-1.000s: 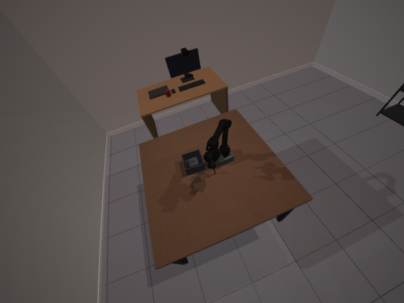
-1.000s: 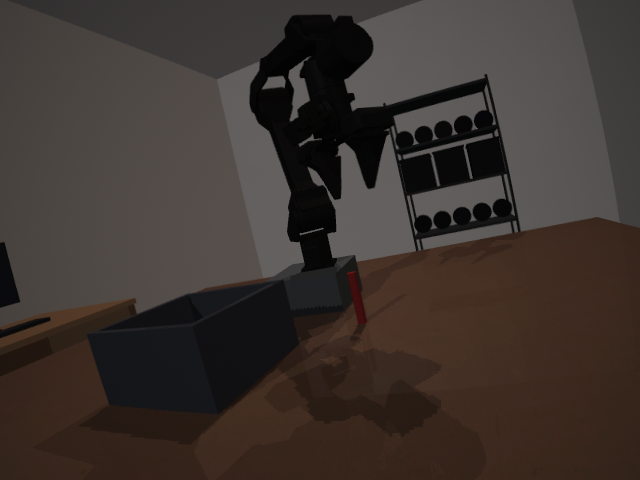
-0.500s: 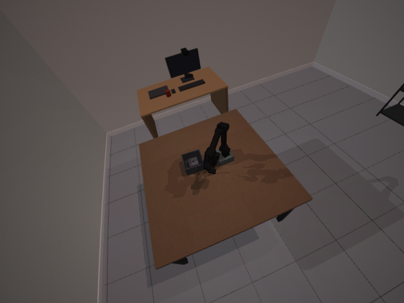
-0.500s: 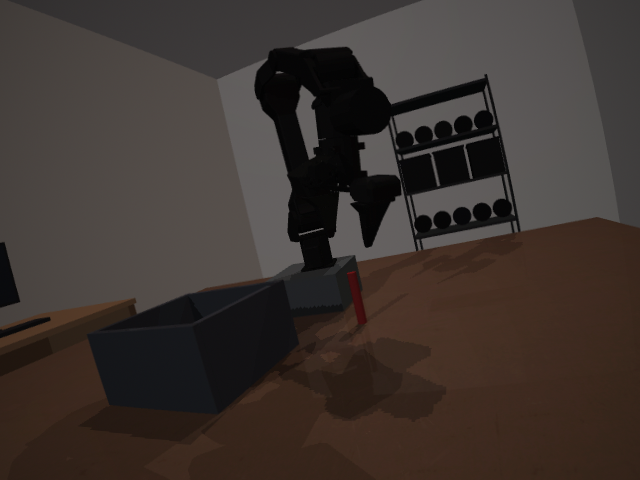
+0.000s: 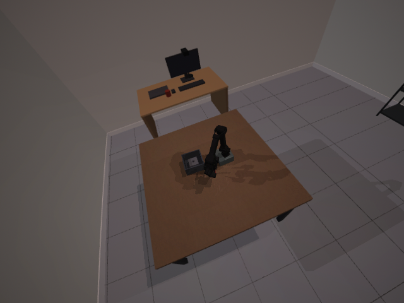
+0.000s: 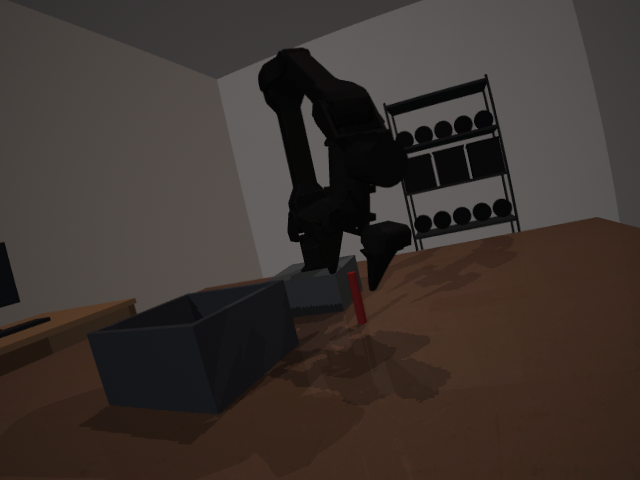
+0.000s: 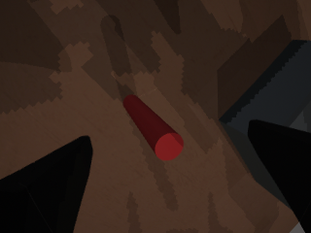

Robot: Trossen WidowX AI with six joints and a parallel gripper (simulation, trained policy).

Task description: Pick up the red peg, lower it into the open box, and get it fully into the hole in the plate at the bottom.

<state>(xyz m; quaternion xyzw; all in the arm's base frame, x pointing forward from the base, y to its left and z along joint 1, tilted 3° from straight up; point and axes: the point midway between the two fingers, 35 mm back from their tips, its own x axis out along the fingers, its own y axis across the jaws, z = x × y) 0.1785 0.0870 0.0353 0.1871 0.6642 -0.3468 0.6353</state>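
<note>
My gripper tip is 20 mm above the red peg and 10 mm short of it. From my gripper tip the other things lie so: dark box: 200 mm to the right, 130 mm ahead, 40 mm below; then grey plate: 200 mm to the right, 130 mm ahead, 20 mm below.
</note>
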